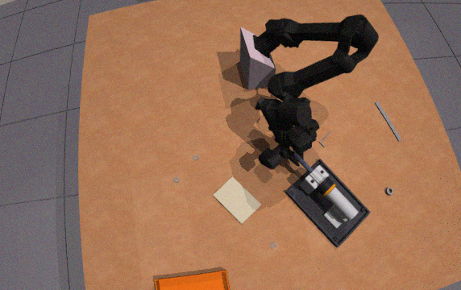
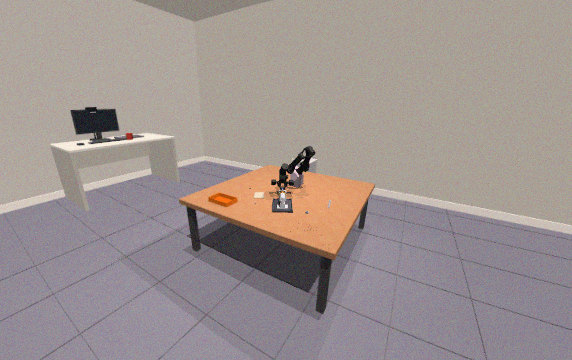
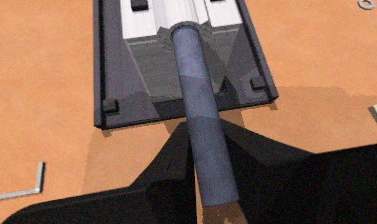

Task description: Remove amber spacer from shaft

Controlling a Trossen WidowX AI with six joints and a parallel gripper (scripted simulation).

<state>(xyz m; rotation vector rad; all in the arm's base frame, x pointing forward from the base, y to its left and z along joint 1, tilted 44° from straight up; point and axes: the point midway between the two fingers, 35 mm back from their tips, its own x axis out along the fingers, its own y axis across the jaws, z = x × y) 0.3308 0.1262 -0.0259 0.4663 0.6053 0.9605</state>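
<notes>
Right now the shaft is 4 cm ahead of my gripper tip, 3 cm to the left of it and 2 cm above it. Round my gripper tip: amber spacer 9 cm ahead, 7 cm to the left, 2 cm above; then metal bar 15 cm behind, 35 cm to the left, 5 cm below; then cream pad 8 cm ahead, 18 cm to the right, 5 cm below.
</notes>
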